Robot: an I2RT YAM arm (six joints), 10 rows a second.
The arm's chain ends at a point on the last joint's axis. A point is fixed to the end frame.
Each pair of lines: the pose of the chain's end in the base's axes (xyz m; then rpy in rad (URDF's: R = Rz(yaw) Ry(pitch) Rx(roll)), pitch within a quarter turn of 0, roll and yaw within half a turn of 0), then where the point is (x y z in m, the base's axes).
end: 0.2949 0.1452 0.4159 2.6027 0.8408 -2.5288
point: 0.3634 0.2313 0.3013
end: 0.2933 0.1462 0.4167 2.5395 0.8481 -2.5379
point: 0.3564 0.2391 0.3044
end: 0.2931 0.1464 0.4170 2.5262 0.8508 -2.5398
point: 0.3551 0.2408 0.3053
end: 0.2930 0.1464 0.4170 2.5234 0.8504 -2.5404
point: 0.3547 0.2411 0.3054
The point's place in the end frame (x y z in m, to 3 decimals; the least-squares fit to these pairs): 0.015 -0.053 0.149
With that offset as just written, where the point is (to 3 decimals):
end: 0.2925 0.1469 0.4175 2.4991 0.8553 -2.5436
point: 0.352 0.244 0.307
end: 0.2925 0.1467 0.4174 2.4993 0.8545 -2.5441
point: 0.352 0.244 0.307
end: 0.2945 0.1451 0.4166 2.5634 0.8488 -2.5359
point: 0.360 0.236 0.304
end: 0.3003 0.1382 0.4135 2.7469 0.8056 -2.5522
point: 0.382 0.203 0.293
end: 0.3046 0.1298 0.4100 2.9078 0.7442 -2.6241
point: 0.396 0.162 0.284
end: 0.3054 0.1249 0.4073 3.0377 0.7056 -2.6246
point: 0.401 0.136 0.281
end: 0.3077 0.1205 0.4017 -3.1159 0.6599 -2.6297
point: 0.404 0.109 0.276
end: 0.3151 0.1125 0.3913 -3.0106 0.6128 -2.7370
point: 0.407 0.073 0.267
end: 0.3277 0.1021 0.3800 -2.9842 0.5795 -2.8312
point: 0.411 0.049 0.256
